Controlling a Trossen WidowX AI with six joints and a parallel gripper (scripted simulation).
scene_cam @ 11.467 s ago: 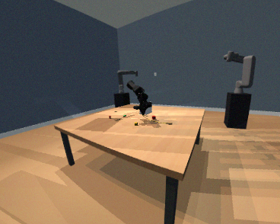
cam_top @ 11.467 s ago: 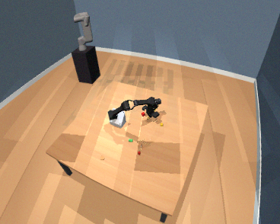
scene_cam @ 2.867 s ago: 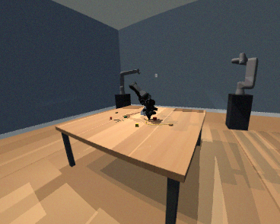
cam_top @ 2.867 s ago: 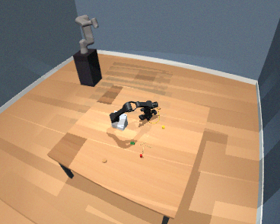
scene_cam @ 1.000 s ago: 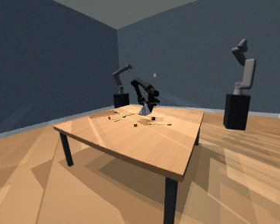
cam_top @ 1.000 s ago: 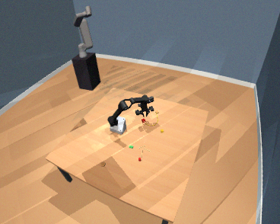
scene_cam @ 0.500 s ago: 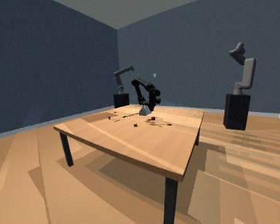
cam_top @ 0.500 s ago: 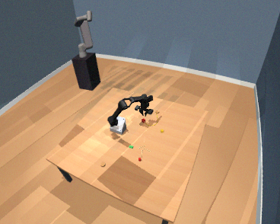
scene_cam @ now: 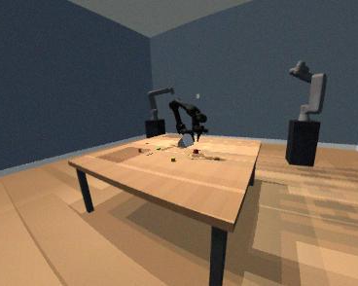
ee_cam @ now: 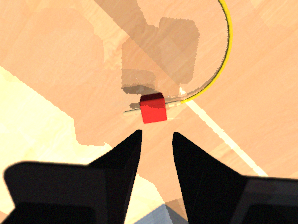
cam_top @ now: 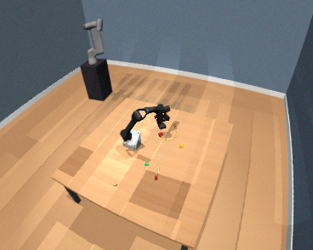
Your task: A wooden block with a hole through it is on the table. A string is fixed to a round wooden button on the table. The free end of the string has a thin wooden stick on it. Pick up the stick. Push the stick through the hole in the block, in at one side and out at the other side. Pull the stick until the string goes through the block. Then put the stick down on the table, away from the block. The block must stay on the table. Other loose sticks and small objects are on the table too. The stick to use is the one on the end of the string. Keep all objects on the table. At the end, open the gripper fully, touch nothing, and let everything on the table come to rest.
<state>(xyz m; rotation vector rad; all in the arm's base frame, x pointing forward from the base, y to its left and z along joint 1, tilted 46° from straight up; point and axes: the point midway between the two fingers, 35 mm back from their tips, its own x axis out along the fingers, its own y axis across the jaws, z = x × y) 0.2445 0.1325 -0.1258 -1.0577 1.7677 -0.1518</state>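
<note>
My gripper tip is 8 cm above the red block. From my gripper tip the other things lie so: green piece (36 cm to the right, 9 cm below); thin wooden stick (8 cm below, 1 cm to the right, 1 cm ahead); yellow cube (22 cm ahead, 9 cm to the right, 8 cm below).
</note>
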